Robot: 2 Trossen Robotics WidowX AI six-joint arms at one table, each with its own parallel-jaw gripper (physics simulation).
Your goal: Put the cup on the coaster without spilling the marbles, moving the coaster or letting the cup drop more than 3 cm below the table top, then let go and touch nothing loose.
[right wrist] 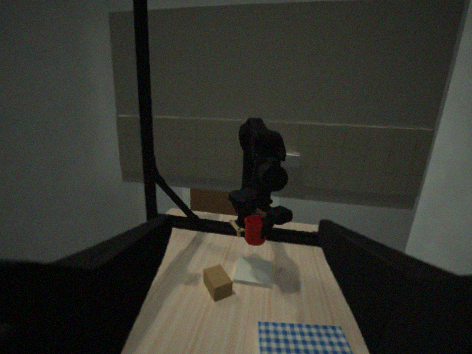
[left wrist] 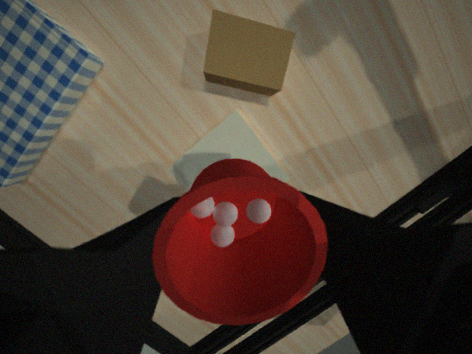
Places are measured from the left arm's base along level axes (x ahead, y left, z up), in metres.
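Where they show: left gripper, fingertip midpoint: [right wrist: 253, 233] [left wrist: 237, 201]; right gripper, fingertip midpoint: [right wrist: 245, 225].
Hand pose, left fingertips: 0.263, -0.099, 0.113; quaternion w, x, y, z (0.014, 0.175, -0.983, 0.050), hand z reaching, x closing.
Each offset is from my left fingertips to the centre of the thing, as dx, dy, dz. "*": to the spot under its first point.
A red cup @(-0.001, +0.008, +0.007) [left wrist: 240, 285] [right wrist: 254, 231] hangs upright in the air, with several pale marbles @(+0.003, +0.014, -0.010) [left wrist: 225, 214] inside near its bottom. My left gripper [left wrist: 237, 201] is shut on the cup, one black finger on each side. The pale square coaster @(-0.008, +0.017, -0.136) [left wrist: 232, 135] [right wrist: 252, 272] lies flat on the table. In the left wrist view it is partly hidden behind the cup; in the right wrist view the cup appears above its far edge, with a gap. My right gripper is open and empty, its fingers at both sides of the right wrist view, far from the cup.
A brown block @(+0.014, -0.107, -0.121) [left wrist: 248, 52] [right wrist: 217, 282] lies near the coaster. A blue-and-white checked object @(* +0.203, -0.009, -0.117) [left wrist: 37, 95] [right wrist: 305, 337] lies farther off, at the near end of the table in the right wrist view. A small tan piece [right wrist: 236, 228] shows near the left arm. A black post [right wrist: 144, 110] stands at the left.
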